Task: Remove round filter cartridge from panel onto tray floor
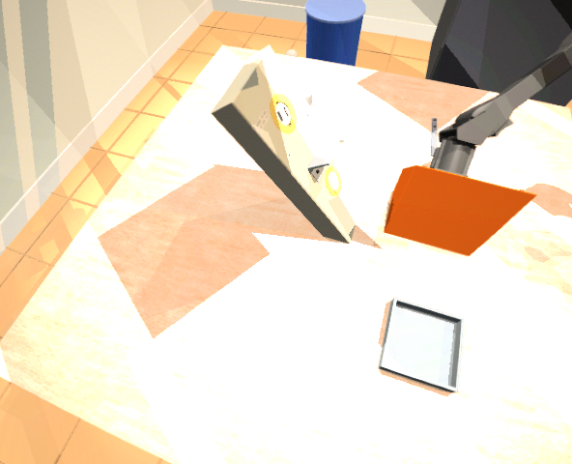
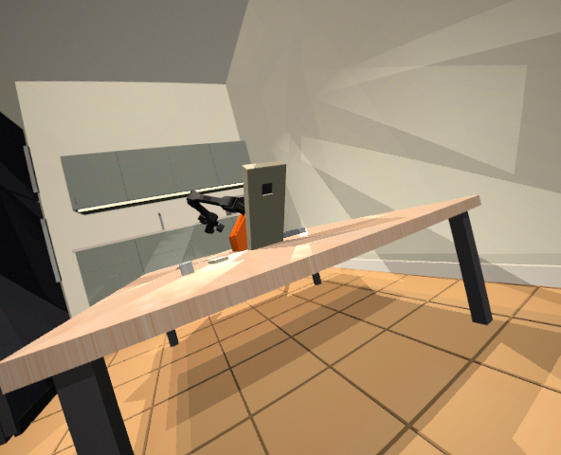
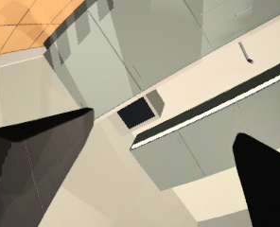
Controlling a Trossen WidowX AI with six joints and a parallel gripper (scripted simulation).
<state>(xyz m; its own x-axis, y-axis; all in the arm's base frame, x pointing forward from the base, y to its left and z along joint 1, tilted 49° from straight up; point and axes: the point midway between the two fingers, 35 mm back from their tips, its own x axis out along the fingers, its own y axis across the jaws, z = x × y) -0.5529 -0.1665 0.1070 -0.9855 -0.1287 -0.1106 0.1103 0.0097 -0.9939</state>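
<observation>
Right now the round filter cartridge is 940 mm ahead of my gripper tip, 230 mm to the left of it and 40 mm above it. From my gripper tip the other things lie so: grey tray: 500 mm ahead, 460 mm to the left, 220 mm below.
</observation>
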